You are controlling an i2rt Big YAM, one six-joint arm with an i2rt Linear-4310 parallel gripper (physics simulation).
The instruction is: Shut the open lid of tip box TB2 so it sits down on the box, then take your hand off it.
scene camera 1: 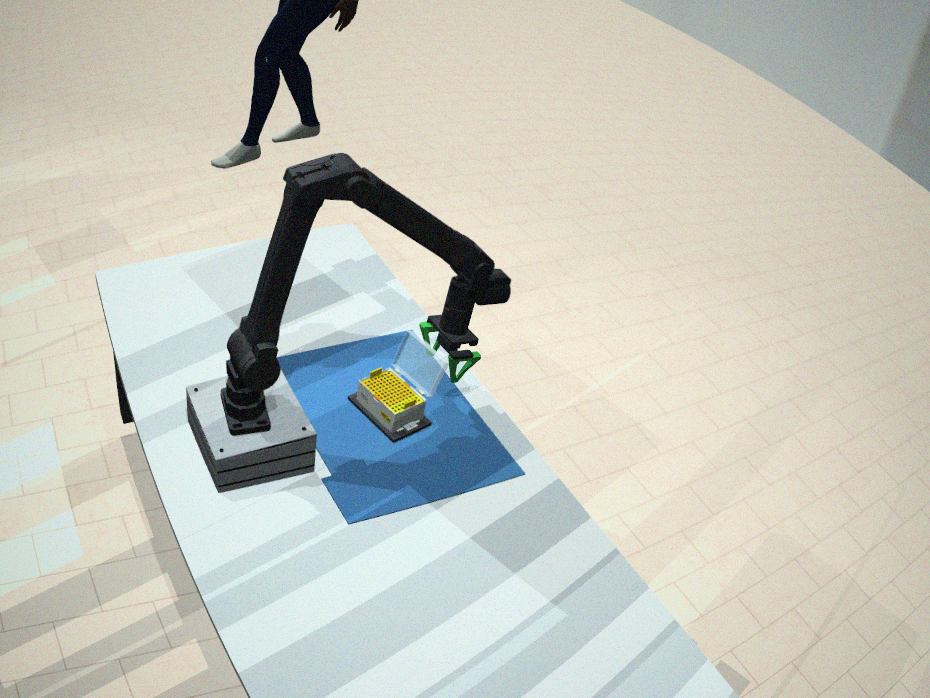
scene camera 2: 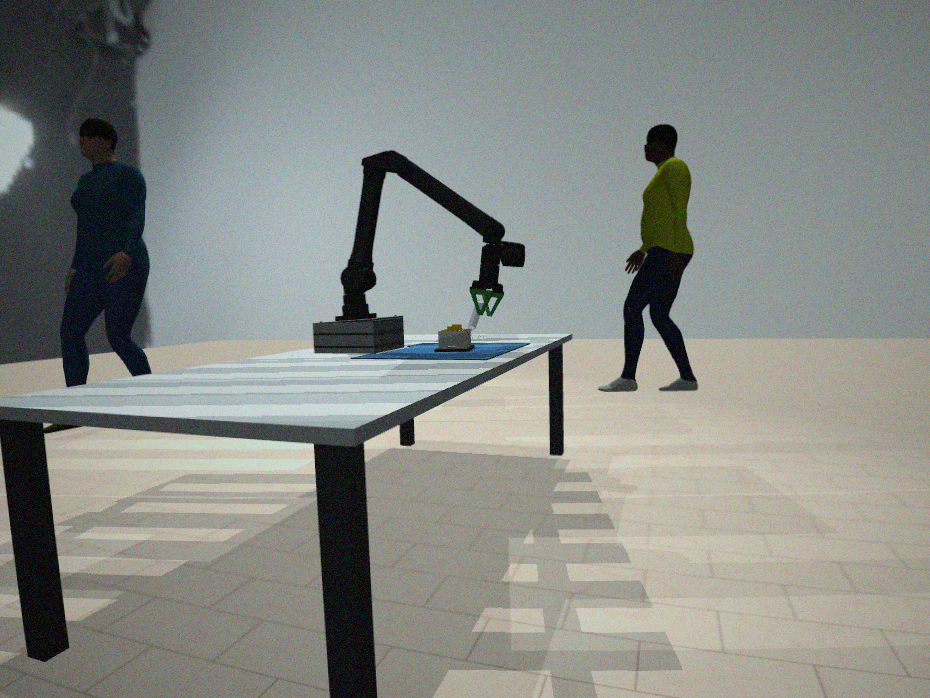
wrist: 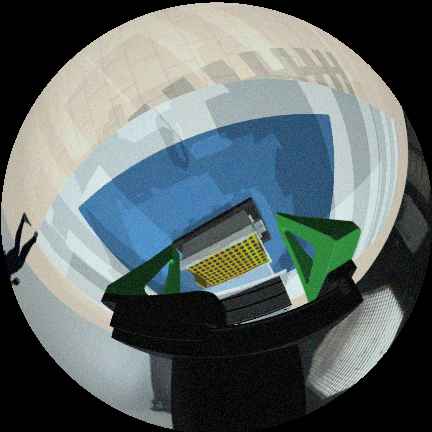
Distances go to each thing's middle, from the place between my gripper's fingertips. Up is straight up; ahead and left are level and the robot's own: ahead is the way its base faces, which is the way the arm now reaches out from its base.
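Position of my gripper relative to the clear lid (scene camera 1: 416, 360): 20 mm to the right of it, 40 mm past it. Yellow perforated rack (scene camera 1: 397, 396), counted from my gripper: 100 mm behind, 40 mm below.
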